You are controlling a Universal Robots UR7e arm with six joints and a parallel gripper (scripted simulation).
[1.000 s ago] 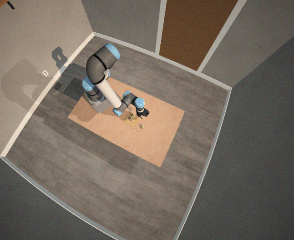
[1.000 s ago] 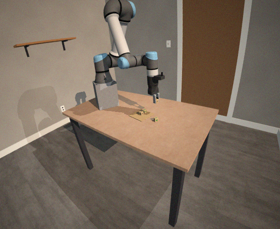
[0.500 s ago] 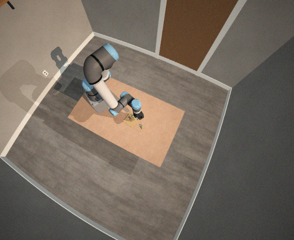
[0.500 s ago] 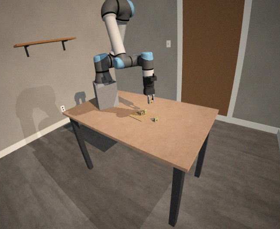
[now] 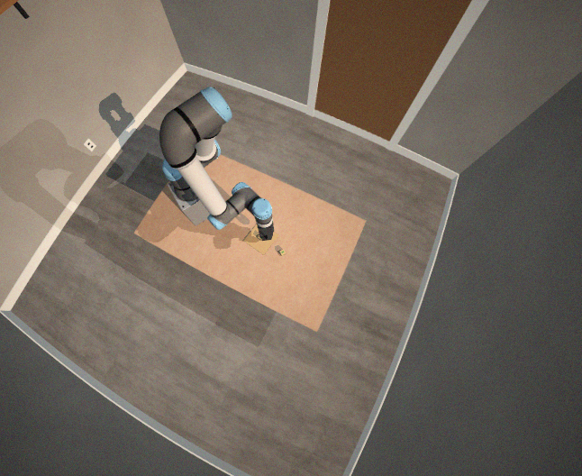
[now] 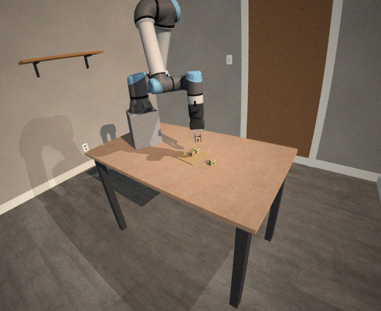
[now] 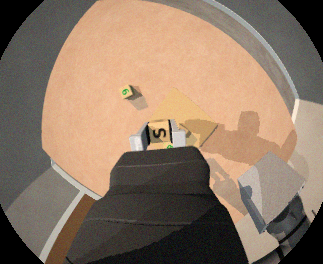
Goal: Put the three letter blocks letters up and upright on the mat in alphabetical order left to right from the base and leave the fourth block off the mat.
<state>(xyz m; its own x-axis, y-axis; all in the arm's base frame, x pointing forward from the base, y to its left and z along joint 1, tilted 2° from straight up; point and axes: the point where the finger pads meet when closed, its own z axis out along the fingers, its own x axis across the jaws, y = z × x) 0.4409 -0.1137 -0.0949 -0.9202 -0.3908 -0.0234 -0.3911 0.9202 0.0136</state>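
Right now my hand is 50 mm past the tan mat, 20 mm to the right of it and 120 mm above it.
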